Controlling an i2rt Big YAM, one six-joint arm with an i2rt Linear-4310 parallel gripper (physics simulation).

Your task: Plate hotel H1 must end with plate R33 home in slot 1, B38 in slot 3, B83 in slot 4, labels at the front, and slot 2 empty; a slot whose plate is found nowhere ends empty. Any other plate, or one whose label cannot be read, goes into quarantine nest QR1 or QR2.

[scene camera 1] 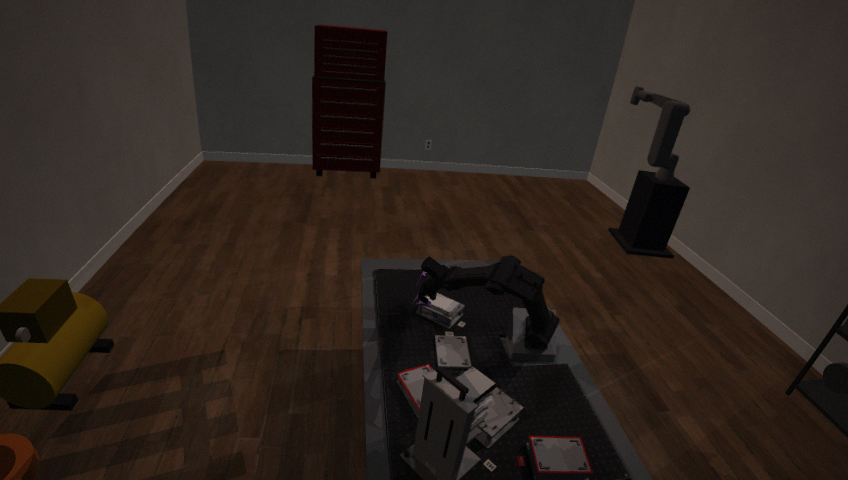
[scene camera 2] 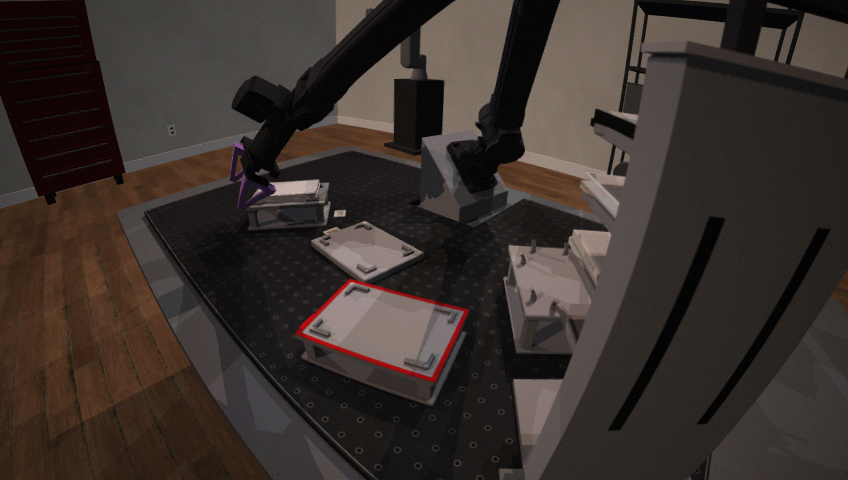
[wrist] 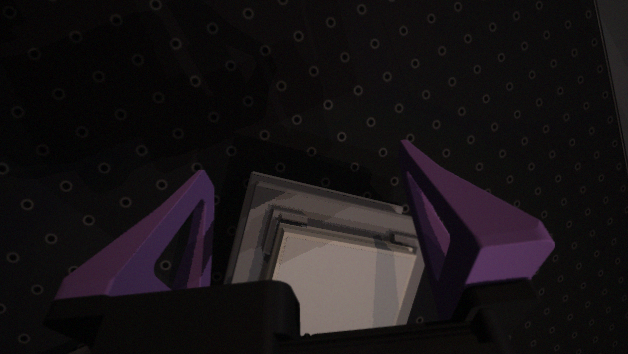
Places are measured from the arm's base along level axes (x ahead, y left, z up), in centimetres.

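Pixels of known places: gripper, between the fingertips: (scene camera 1: 415,295) (scene camera 2: 236,194) (wrist: 301,164); arm's base, origin of its link: (scene camera 1: 536,332) (scene camera 2: 470,167).
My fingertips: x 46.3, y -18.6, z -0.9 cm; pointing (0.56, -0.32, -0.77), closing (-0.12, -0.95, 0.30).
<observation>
For each thing: its middle in the pictures, then the offset to it from my fingertips. Level surfaces: height alone.
- pale plate, middle of its body: (wrist: 323,337) (scene camera 2: 288,190) (scene camera 1: 441,302) dx -10.7, dy +1.5, dz -1.6 cm
- Hotel H1, middle of its body: (scene camera 2: 667,296) (scene camera 1: 452,420) dx -10.6, dy +69.0, dz +11.1 cm
- low flat nest, middle of its body: (scene camera 2: 365,248) (scene camera 1: 452,351) dx -15.0, dy +24.2, dz -6.4 cm
- dark perforated table top, height of its surface: dz -7.3 cm
My gripper (scene camera 1: 421,292) (scene camera 2: 236,195) (wrist: 301,164) is open and empty, low at the far stand. Its purple fingers are on either side of a pale plate (scene camera 1: 447,304) (scene camera 2: 291,190) (wrist: 345,280) in the wrist view. This plate lies on the raised stand (scene camera 2: 288,223) (wrist: 248,250); its label is not readable. Hotel H1 (scene camera 1: 437,431) (scene camera 2: 648,237) stands near the front, its side panel hiding most of the slots. Pale plate-like edges (scene camera 2: 601,193) (scene camera 2: 586,252) stick out behind that panel; no label reads. Two red-edged nests (scene camera 1: 410,375) (scene camera 1: 559,455) (scene camera 2: 380,327) hold no plate.
A low flat nest (scene camera 1: 452,352) (scene camera 2: 367,251) with corner brackets lies between the far stand and one red-edged nest. A pegged stand (scene camera 2: 544,279) is beside the hotel. The arm's base block (scene camera 1: 526,350) (scene camera 2: 443,172) stands on the right side of the dark perforated table top (scene camera 2: 238,279).
</observation>
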